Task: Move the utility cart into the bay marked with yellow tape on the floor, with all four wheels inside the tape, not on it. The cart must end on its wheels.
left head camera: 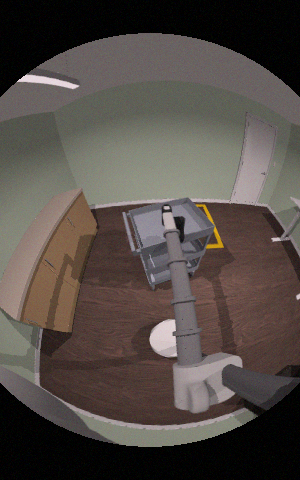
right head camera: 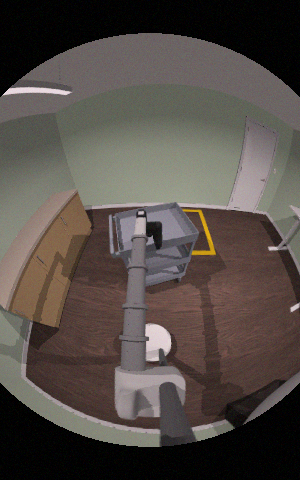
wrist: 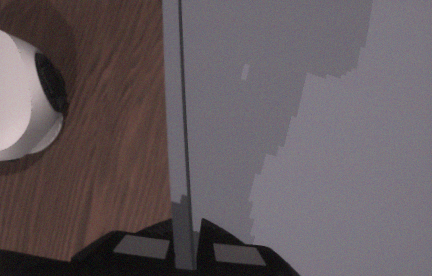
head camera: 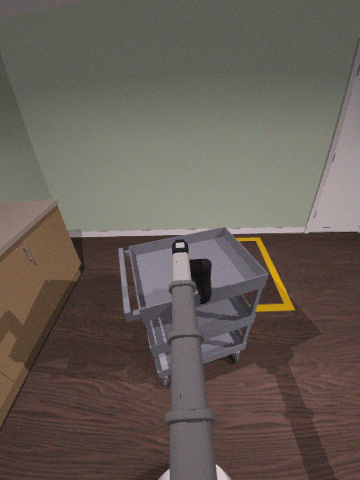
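Where they show: gripper, fingertip midpoint: (right head camera: pixel 157 248) (head camera: pixel 202 302); robot's base, origin of the base link: (left head camera: pixel 169 337) (right head camera: pixel 150 341).
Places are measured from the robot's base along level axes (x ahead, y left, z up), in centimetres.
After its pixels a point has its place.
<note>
The grey three-tier utility cart (head camera: pixel 237 289) {x 72.2, y -25.2, z 79.4 cm} (left head camera: pixel 197 235) {x 72.2, y -25.5, z 78.4 cm} (right head camera: pixel 175 241) {x 71.4, y -22.2, z 79.7 cm} (wrist: pixel 350 175) {x 78.1, y -2.8, z 76.7 cm} stands upright, turned slightly, with its handle at the left. The yellow tape (head camera: pixel 274 272) {x 161.5, y -99.3, z -2.6 cm} (left head camera: pixel 215 245) {x 117.5, y -86.3, z -2.6 cm} (right head camera: pixel 207 232) {x 159.2, y -99.3, z -2.6 cm} shows behind and right of it; the cart hides the bay's left part. Two near wheels show on bare floor, nearer to me than the tape's front line; the far wheels are hidden. My gripper (head camera: pixel 204 299) {x 68.2, y -8.5, z 76.7 cm} (wrist: pixel 189 236) {x 68.2, y -8.5, z 76.7 cm} is shut on the near rim of the top tray, one finger on each side of the tray wall in the wrist view.
A wooden cabinet (head camera: pixel 35 280) (left head camera: pixel 60 265) {x 67.8, y 114.3, z 52.0 cm} (right head camera: pixel 50 260) {x 69.2, y 114.2, z 54.4 cm} stands along the left side. The green back wall (head camera: pixel 180 150) {x 244.9, y -5.8, z 107.7 cm} rises behind the bay. A white door (head camera: pixel 340 165) {x 231.4, y -191.3, z 91.0 cm} (left head camera: pixel 255 160) {x 230.0, y -213.9, z 112.2 cm} is at the right. A table leg (left head camera: pixel 291 220) (right head camera: pixel 290 230) shows at the far right.
</note>
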